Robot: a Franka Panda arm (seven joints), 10 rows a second.
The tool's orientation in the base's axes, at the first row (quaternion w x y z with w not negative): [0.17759 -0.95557 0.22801 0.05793]
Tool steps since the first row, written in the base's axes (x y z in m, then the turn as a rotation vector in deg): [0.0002 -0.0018 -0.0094 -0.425 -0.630 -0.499]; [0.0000 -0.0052 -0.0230 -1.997 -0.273 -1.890]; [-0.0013 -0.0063 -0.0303 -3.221 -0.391 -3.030]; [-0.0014 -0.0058 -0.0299 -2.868 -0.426 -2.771]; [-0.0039 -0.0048 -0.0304 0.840 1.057 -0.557]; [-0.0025 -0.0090 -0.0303 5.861 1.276 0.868]
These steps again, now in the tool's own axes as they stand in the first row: [0.0027 0.0044 0.0081 -0.021 0.875 0.246]; [0.0066 0.0115 0.0195 -1.300 1.730 1.718]; [0.0073 0.0153 0.0259 -2.121 2.744 2.771]; [0.0069 0.0148 0.0257 -1.842 2.531 2.507]; [0.0044 0.0153 0.0266 0.415 -1.089 0.880]; [0.0073 0.0181 0.0250 4.516 -4.009 -0.515]
